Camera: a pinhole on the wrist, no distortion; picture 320 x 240 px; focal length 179.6 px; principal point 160.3 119.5 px. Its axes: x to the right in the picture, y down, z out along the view. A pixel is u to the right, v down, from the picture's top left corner.
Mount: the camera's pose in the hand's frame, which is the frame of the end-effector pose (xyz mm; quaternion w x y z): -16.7 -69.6 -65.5 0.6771 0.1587 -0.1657 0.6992
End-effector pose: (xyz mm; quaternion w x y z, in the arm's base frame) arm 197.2 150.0 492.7 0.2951 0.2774 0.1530 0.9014
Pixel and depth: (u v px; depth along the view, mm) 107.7 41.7 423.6
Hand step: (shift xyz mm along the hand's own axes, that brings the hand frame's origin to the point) 169.7 -364.6 261.2
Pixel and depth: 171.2 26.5 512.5
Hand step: 246.3 -263.2 411.4
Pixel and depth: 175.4 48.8 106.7
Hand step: 24.7 -108.1 34.7
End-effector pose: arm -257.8 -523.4 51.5 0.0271 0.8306 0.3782 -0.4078
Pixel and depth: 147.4 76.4 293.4
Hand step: 53.6 -217.5 188.8
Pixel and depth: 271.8 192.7 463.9
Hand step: -216.2 -24.6 474.9
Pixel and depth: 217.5 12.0 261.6
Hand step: 136.4 -107.5 208.4
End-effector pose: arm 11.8 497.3 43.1 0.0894 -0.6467 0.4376 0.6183
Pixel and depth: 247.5 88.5 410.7
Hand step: 46.6 -72.7 392.1
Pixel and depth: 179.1 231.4 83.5
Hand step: -69.2 -100.5 12.2
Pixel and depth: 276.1 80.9 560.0
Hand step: 90.4 6.6 598.7
